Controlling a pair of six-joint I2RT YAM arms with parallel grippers.
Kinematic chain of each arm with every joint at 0, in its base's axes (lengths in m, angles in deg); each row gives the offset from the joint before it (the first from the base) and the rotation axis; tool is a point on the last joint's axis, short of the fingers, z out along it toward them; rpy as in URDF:
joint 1: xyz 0 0 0.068 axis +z
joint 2: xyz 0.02 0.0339 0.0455 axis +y
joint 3: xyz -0.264 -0.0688 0 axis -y
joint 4: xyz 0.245 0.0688 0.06 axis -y
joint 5: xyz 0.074 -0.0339 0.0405 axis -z
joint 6: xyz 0.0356 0 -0.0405 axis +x
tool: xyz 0 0 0 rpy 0 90 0
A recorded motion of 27 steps. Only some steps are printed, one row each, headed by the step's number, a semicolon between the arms.
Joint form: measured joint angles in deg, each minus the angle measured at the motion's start. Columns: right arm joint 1, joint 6, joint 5, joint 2, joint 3, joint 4; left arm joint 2, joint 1, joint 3, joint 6, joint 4, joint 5.
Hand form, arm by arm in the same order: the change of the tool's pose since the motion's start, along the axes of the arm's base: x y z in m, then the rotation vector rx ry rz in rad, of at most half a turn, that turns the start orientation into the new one. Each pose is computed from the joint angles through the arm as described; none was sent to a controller.
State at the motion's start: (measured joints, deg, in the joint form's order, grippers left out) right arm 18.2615 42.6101 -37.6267 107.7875 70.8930 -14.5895; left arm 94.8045 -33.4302 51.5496 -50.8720 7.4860 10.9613
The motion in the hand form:
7: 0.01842 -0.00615 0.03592 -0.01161 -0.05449 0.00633; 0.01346 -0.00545 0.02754 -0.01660 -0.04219 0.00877
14: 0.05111 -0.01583 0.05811 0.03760 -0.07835 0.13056; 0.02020 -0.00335 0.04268 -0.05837 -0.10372 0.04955
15: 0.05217 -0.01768 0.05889 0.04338 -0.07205 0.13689; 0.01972 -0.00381 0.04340 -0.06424 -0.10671 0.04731
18: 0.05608 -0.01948 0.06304 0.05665 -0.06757 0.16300; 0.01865 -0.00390 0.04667 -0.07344 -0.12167 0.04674
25: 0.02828 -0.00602 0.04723 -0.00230 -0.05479 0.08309; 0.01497 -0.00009 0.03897 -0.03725 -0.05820 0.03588
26: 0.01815 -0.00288 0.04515 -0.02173 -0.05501 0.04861; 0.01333 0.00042 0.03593 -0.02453 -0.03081 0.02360
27: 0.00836 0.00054 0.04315 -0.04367 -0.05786 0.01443; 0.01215 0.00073 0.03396 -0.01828 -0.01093 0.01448
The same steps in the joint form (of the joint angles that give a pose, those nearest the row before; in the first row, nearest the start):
7: -1.62 -3.19 -0.02 0.41 8.96 -7.72; -0.06 0.42 5.95 0.39 -3.54 -0.37
14: -4.52 -12.15 -7.91 7.15 23.85 -19.87; -0.77 1.14 7.15 -0.57 -1.01 -1.66
15: -4.83 -12.66 -8.61 7.47 24.59 -20.94; -0.87 1.05 7.06 -0.70 -0.68 -1.53
18: -5.27 -14.45 -10.32 8.68 27.45 -24.02; -1.38 0.94 6.91 -0.70 -0.02 -1.62
25: -2.21 -7.98 -3.41 2.80 15.32 -14.62; -1.55 1.22 6.53 -0.46 -4.04 -0.70
26: -1.22 -5.68 -0.79 0.59 11.74 -12.02; -1.49 1.22 6.54 -0.26 -5.73 0.02
27: -0.15 -3.61 2.05 -1.44 8.50 -9.73; -1.44 1.22 6.54 -0.22 -6.84 0.63

